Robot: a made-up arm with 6 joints.
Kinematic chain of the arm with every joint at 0, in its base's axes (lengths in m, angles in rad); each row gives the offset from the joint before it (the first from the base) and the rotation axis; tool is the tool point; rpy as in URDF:
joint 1: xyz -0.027 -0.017 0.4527 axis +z
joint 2: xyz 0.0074 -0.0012 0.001 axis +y
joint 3: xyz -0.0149 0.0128 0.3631 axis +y
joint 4: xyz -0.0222 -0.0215 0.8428 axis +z
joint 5: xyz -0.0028 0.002 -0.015 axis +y
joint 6: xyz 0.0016 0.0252 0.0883 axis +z
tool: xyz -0.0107 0.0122 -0.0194 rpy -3.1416 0 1.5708
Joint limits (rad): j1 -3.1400..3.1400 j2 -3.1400..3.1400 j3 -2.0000..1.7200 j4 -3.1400..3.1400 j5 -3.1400..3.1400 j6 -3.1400..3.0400
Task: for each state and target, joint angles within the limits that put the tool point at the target. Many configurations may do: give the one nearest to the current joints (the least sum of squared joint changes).
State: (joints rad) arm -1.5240 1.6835 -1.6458 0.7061 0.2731 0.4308
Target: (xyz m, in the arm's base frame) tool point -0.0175 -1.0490 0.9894
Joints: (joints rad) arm -1.5798 1.7949 -0.9133 0.6864 0.2904 0.4393
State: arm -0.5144 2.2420 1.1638 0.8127 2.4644 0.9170
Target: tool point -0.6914 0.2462 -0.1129
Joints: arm -0.3096 3.0689 1.3819 0.7932 2.3647 0.9208
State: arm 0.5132 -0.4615 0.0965 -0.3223 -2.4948 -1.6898
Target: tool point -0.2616 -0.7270 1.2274
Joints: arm 1.3007 -0.2642 -0.6480 -0.2525 -2.7091 -1.6892
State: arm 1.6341 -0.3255 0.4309 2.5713 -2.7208 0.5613
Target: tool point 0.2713 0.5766 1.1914
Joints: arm 1.1779 0.0229 1.0595 2.6030 -2.6730 0.5580
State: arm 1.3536 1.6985 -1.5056 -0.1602 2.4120 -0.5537
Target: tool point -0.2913 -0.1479 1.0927
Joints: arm 0.5777 1.0757 -2.0000 0.0714 2.8248 -0.6542
